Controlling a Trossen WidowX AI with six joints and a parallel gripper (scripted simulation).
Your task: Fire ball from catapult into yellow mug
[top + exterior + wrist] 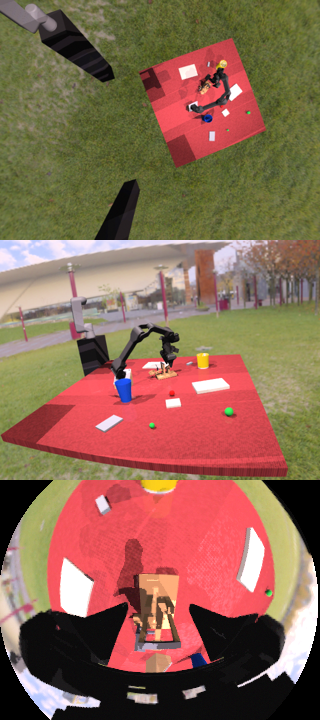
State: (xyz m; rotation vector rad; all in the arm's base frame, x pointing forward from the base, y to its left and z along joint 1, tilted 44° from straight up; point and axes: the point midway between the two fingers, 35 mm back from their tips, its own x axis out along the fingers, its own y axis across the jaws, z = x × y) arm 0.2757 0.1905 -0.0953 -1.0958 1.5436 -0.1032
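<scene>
My gripper tip is 31 cm to the left of the red ball, 10 cm short of it and 6 cm above it. From my gripper tip the other things lie so: catapult: 6 cm behind, 3 cm to the right, 2 cm below; small grey block: 24 cm to the left, 10 cm ahead, 7 cm below; yellow mug: 23 cm ahead, 17 cm to the left, 4 cm below.
</scene>
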